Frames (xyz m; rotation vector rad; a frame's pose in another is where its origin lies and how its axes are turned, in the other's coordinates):
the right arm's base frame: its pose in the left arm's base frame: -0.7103 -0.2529 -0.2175 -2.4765 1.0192 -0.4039
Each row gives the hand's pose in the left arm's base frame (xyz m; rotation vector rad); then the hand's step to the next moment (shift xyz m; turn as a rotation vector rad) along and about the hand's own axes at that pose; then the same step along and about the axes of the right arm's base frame.
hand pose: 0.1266 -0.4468 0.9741 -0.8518 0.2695 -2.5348
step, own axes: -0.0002 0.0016 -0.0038 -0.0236 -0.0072 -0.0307
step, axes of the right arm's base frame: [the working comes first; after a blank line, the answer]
step, axes of the left arm's base frame: -0.0016 -0.0012 -0.0036 -0.0046 0.0188 -0.0343

-0.0006 0.0035 0.0021 -0.0202 0.0076 0.0330
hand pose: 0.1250 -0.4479 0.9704 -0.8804 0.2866 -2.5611
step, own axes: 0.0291 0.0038 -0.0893 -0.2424 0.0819 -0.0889
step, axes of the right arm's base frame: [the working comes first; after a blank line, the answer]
step, axes of the left arm's base frame: -0.0753 -0.0112 -0.0551 0.1434 0.0404 -0.2262

-0.0494 0.0789 0.0130 0.0464 0.0001 0.2669
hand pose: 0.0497 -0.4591 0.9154 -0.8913 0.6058 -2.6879
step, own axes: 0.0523 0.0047 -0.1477 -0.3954 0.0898 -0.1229
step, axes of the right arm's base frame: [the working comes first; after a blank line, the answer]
step, axes of the left arm's base frame: -0.1311 0.0228 -0.0828 0.2432 0.0979 -0.3328

-0.1150 0.1040 0.0231 0.0628 -0.0434 0.4168
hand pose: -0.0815 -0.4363 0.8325 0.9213 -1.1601 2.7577
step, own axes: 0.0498 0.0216 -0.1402 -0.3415 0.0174 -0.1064
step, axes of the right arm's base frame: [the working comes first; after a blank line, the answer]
step, axes of the left arm's base frame: -0.1182 0.0660 -0.0654 0.2236 0.1283 -0.2485

-0.1354 0.0603 0.0254 0.0361 -0.0926 0.3441
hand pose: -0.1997 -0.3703 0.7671 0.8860 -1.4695 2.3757
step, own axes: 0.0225 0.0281 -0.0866 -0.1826 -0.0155 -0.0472
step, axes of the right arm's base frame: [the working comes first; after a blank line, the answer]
step, axes of the left arm's base frame: -0.0640 0.0587 -0.0354 0.1349 0.0721 -0.1114

-0.0898 0.0180 0.0201 0.0295 -0.0714 0.1728
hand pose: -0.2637 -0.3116 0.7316 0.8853 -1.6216 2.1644
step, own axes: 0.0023 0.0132 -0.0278 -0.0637 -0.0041 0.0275
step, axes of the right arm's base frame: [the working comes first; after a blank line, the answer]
step, axes of the left arm's base frame: -0.0175 0.0216 -0.0134 0.0594 -0.0165 -0.0321

-0.0289 0.0032 0.0103 0.0494 -0.0089 0.0481
